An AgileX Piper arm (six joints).
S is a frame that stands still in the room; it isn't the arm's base.
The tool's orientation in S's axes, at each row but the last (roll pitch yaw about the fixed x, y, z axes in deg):
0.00 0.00 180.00
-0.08 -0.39 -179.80
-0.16 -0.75 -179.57
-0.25 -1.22 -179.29
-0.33 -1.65 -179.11
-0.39 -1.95 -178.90
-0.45 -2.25 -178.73
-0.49 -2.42 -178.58
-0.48 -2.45 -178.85
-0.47 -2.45 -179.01
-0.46 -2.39 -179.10
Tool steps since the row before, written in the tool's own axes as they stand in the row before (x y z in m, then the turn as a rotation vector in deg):
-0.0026 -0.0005 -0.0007 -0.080 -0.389 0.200
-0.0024 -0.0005 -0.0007 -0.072 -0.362 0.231
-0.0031 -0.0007 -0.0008 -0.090 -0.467 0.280
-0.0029 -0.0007 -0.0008 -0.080 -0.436 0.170
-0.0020 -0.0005 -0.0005 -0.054 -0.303 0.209
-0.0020 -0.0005 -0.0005 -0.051 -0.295 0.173
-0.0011 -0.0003 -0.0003 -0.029 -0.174 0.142
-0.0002 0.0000 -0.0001 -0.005 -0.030 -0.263
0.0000 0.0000 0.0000 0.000 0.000 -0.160
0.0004 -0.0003 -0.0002 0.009 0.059 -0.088
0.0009 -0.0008 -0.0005 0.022 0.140 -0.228
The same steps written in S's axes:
0.0026 0.0005 -0.0007 0.080 0.389 0.200
0.0024 0.0005 -0.0007 0.072 0.362 0.231
0.0031 0.0007 -0.0008 0.090 0.467 0.280
0.0029 0.0007 -0.0009 0.078 0.436 0.170
0.0020 0.0005 -0.0006 0.055 0.303 0.209
0.0020 0.0005 -0.0006 0.051 0.295 0.173
0.0011 0.0003 -0.0003 0.031 0.174 0.142
0.0002 0.0000 -0.0001 -0.007 0.032 -0.263
0.0000 0.0000 0.0000 -0.007 0.001 -0.160
-0.0004 0.0003 -0.0002 -0.012 -0.058 -0.088
-0.0009 0.0008 -0.0005 -0.029 -0.139 -0.228

